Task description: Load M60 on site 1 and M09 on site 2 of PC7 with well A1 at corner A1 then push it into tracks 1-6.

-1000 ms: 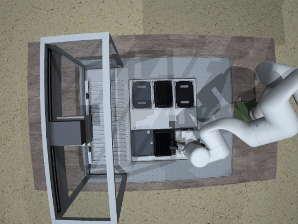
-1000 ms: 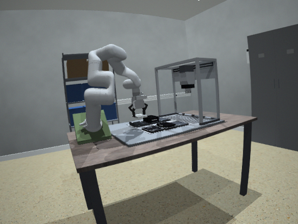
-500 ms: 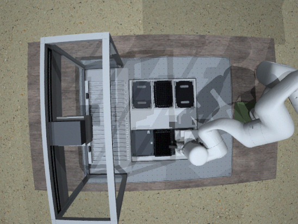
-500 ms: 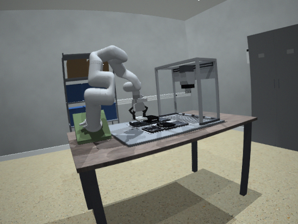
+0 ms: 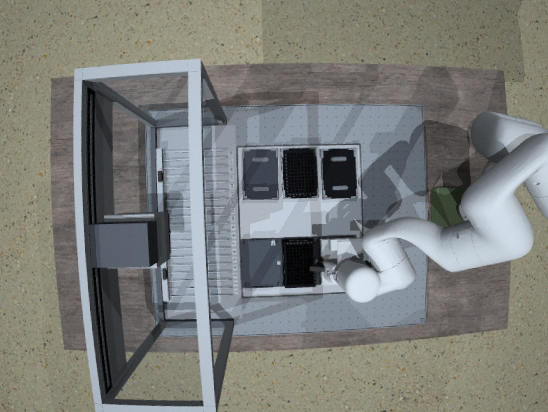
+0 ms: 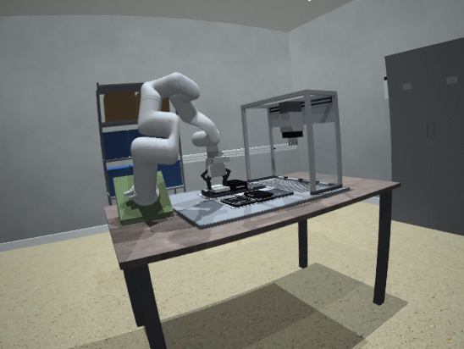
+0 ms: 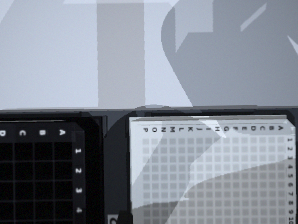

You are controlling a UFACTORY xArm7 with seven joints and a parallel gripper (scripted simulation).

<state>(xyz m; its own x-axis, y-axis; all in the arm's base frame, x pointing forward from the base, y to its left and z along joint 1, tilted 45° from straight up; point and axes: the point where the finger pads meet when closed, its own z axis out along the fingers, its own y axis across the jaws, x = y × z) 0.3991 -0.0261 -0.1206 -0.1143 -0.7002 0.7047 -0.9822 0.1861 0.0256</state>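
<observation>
The black deep-well block M09 is 100 mm ahead of my hand, 10 mm to the right of it and 10 mm below it. From my hand the other things lie so: pale 384-well plate M60: 10 mm below; then dark plate carrier PC7: 100 mm ahead, 10 mm to the right, 30 mm below; then nest S1: 50 mm behind, 240 mm to the right, 40 mm below.
</observation>
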